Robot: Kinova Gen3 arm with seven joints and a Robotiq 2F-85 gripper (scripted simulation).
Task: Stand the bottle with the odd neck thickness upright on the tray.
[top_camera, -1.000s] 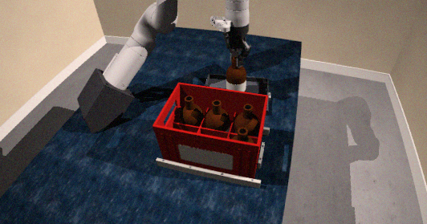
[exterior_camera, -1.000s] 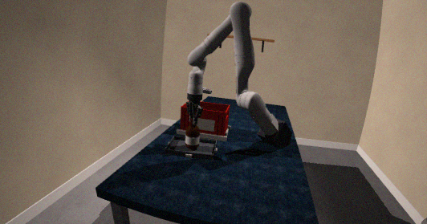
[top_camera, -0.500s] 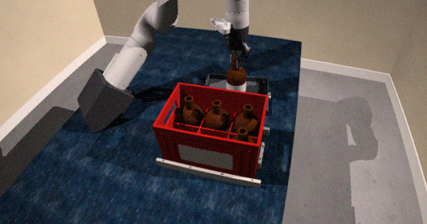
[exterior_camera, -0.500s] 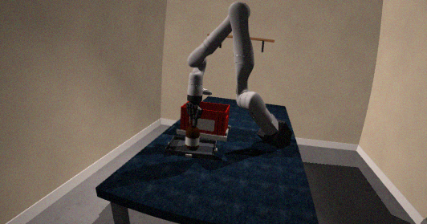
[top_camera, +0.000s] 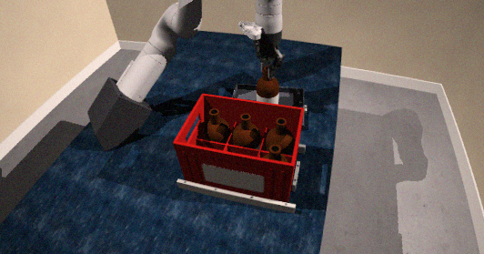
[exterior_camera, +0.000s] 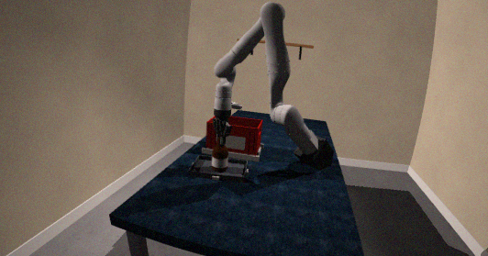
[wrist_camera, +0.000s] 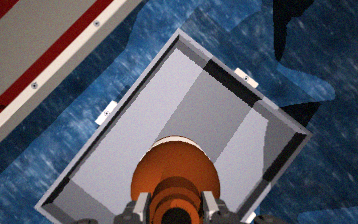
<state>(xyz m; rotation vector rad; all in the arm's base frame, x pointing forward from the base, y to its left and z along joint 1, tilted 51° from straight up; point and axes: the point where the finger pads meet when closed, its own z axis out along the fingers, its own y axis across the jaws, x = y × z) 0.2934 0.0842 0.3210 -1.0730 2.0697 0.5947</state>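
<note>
My gripper is now 14 cm above the grey tray. The rest, counted from my hand: crate: 26 cm to the right, 8 cm ahead, 7 cm below.
</note>
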